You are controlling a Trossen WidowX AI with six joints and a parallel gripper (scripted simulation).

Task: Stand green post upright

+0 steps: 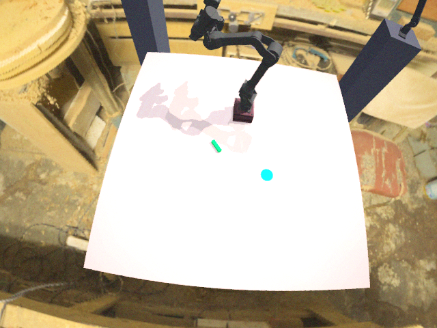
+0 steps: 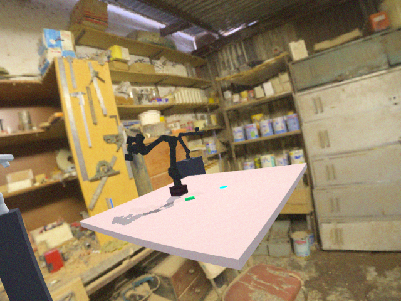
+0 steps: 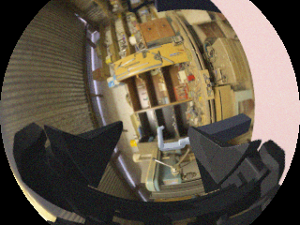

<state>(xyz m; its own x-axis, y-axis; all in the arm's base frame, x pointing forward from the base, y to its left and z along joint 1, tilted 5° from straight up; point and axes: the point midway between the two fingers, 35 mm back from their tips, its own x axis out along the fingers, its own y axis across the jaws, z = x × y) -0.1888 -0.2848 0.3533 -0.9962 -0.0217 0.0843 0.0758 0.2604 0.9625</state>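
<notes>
Now: gripper tip 46 cm short of the green post, 17 cm to the right of it and 44 cm above it. Also, from my gripper tip: cyan circle 53 cm ahead, 44 cm to the left, 45 cm below.
</notes>
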